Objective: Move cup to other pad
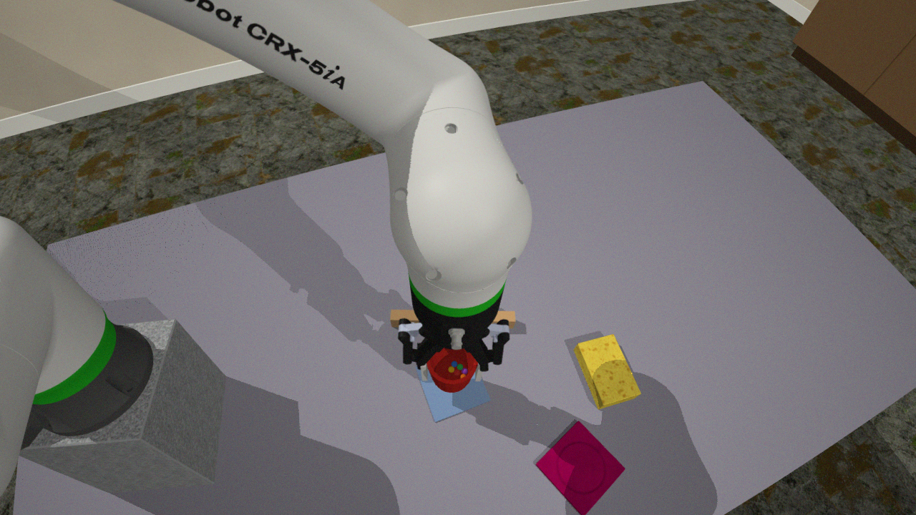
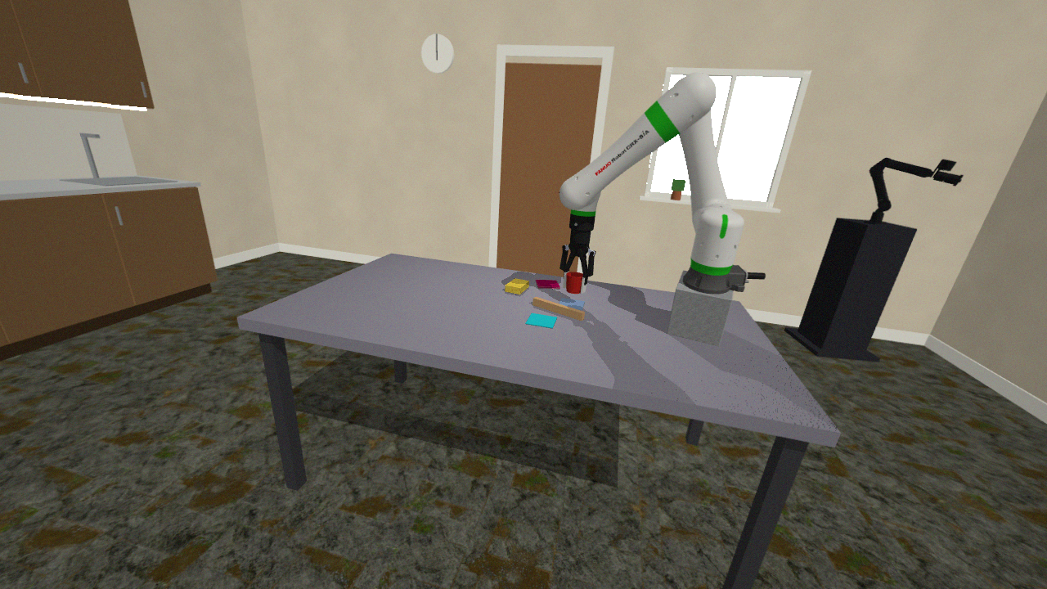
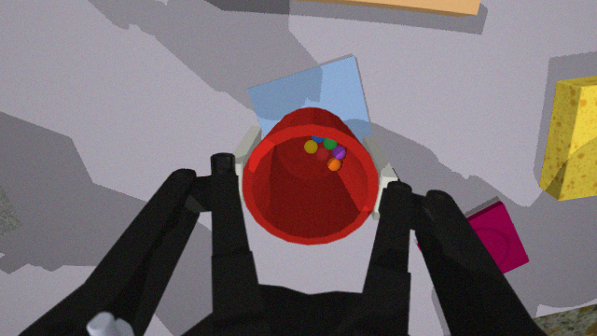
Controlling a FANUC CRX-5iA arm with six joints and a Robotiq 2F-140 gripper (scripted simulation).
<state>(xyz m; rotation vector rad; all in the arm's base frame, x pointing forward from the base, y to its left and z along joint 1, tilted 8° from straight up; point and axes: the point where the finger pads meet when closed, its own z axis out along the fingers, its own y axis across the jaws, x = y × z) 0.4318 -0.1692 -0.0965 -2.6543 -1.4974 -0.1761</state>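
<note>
Now: the teal pad 19 cm to the left of my hand, 12 cm ahead of it and 10 cm below it. Also, from my hand: wooden rail: 10 cm to the left, 9 cm below, 6 cm ahead; cup: 2 cm below; yellow sponge: 24 cm ahead, 12 cm to the right, 8 cm below.
</note>
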